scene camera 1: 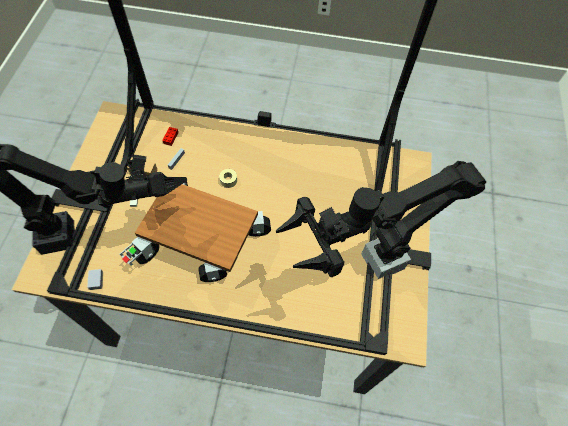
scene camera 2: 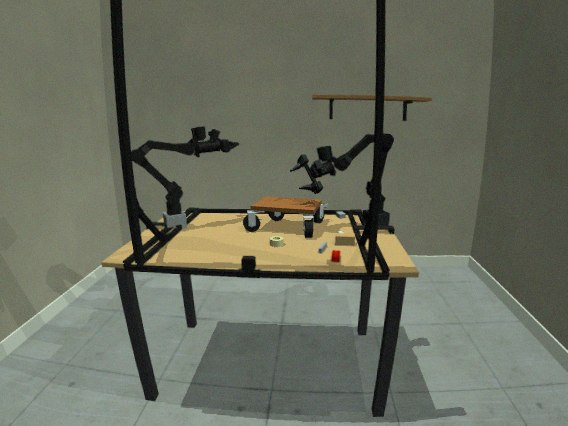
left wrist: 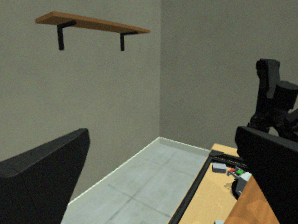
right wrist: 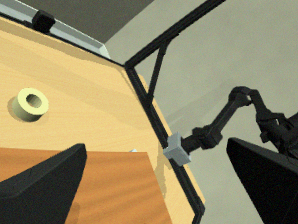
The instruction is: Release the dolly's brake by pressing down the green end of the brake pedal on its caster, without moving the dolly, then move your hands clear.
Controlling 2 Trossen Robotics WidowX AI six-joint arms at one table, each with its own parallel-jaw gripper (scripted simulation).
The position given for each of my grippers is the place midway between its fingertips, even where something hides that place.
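Observation:
Through scene camera 1 I can see my left gripper (scene camera 1: 284, 248) together with my right gripper (scene camera 1: 183, 179). The left wrist view gives me my left gripper (left wrist: 164, 134) again. In the right wrist view, it is my right gripper (right wrist: 158, 147) that I see.

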